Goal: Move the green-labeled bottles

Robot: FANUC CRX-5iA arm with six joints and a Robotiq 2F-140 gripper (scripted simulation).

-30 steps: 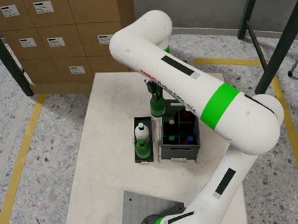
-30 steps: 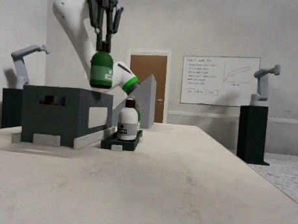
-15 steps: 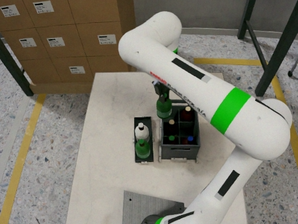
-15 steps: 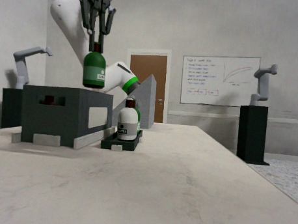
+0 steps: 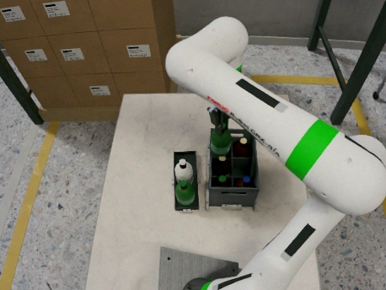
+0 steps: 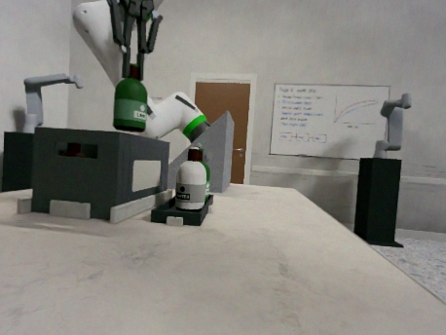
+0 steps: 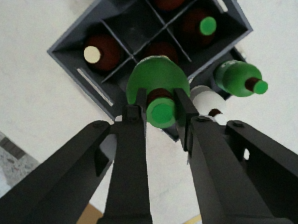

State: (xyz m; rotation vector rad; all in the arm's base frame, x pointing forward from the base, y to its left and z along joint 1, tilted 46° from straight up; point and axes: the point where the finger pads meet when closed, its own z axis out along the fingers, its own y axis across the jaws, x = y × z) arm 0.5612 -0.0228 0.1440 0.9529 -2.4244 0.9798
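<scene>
The dark crate is 3 cm behind my hand, 5 cm to the right of it and 26 cm below it. Round my hand: white-labeled bottle 3 cm behind, 15 cm to the left, 26 cm below; dark tray 3 cm behind, 15 cm to the left, 33 cm below.
</scene>
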